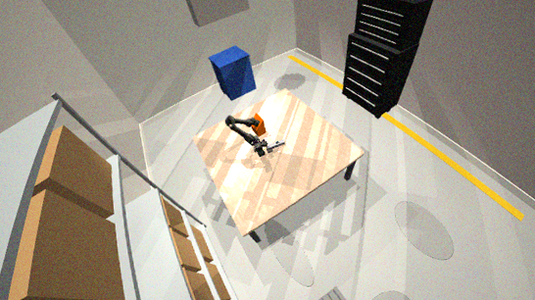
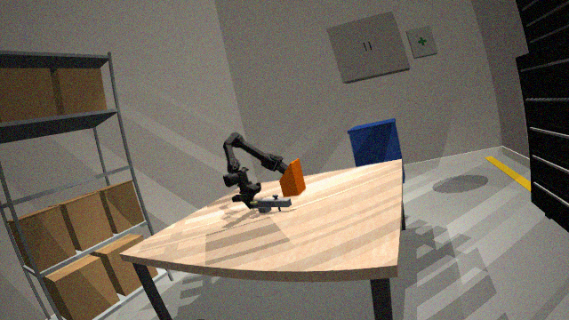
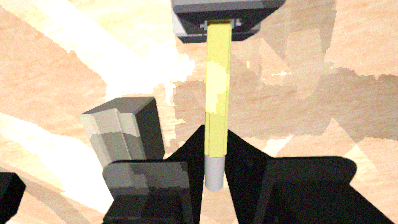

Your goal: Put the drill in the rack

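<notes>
The grey grooved block is 7 cm behind my gripper tip and 1 cm to the left of it. Round my gripper tip: dark key: 6 cm ahead, 17 cm to the left, 3 cm above; then grey sleeve: 5 cm ahead, 15 cm to the left, 2 cm above; then drill: 1 cm ahead, 4 cm to the left, 3 cm above.
</notes>
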